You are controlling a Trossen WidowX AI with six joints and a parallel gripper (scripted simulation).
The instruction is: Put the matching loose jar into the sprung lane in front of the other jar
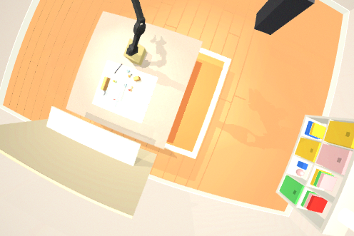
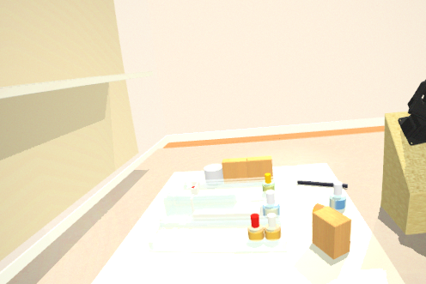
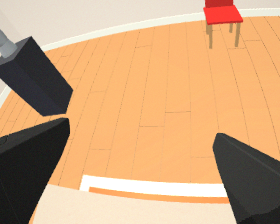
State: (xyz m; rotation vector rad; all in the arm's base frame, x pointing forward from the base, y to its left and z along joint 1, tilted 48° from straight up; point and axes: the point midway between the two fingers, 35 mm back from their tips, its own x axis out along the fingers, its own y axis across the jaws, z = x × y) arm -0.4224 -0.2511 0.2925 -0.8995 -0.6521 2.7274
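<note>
Right now the dark rod is 58 cm ahead of my gripper tip, 21 cm to the right of it and 58 cm below it. From my gripper tip the other things lie so: clear sprung lane 88 cm ahead, 11 cm to the right, 57 cm below.
</note>
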